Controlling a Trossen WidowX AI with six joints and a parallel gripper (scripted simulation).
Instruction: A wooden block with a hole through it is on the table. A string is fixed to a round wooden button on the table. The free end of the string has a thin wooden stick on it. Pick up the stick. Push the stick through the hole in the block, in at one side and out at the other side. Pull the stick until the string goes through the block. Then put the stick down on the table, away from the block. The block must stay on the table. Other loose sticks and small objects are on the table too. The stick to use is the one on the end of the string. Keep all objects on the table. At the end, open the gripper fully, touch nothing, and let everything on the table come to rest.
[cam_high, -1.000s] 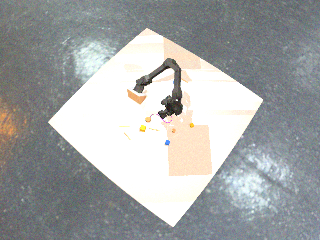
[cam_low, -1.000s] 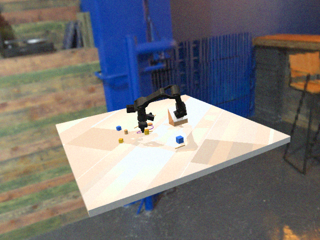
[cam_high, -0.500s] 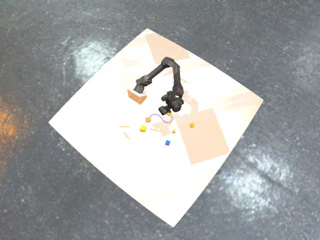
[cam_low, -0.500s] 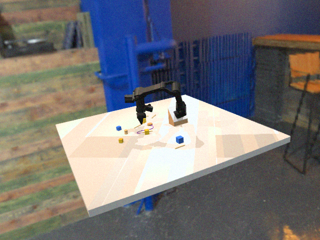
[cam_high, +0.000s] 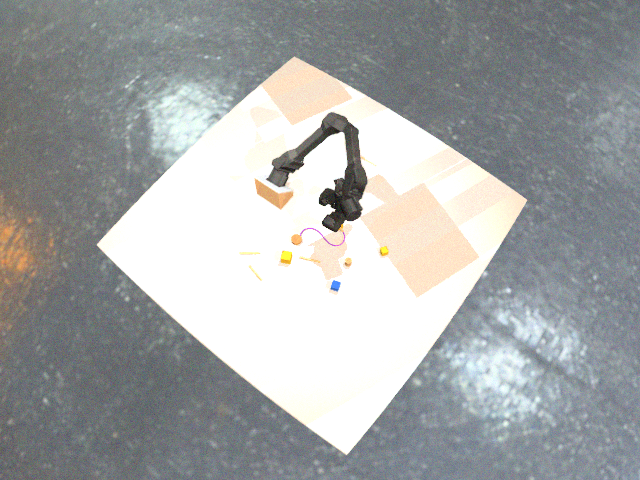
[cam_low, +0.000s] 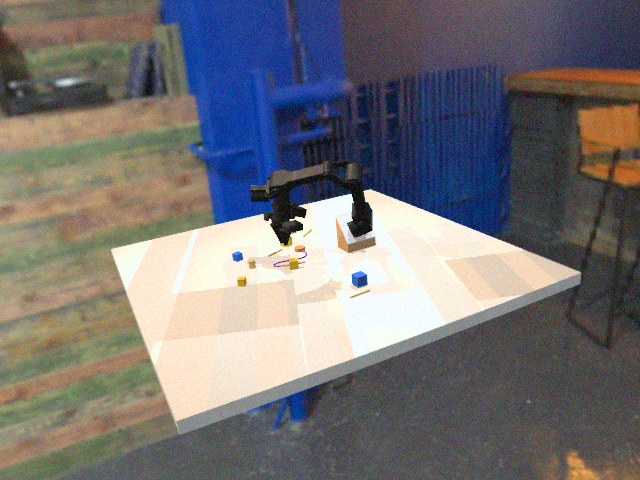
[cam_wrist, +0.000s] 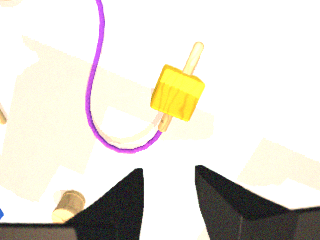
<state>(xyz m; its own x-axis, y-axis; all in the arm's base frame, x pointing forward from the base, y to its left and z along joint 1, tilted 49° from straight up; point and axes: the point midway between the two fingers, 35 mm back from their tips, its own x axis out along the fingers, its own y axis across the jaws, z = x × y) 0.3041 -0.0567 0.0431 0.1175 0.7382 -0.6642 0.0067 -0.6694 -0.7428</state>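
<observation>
Right now the yellow cube is 80 mm below my gripper tip, 20 mm behind it and 10 mm to the left of it. Round my gripper tip: round wooden button: 120 mm to the right, 120 mm behind, 90 mm below; small wooden cylinder: 100 mm to the right, 90 mm ahead, 80 mm below.
</observation>
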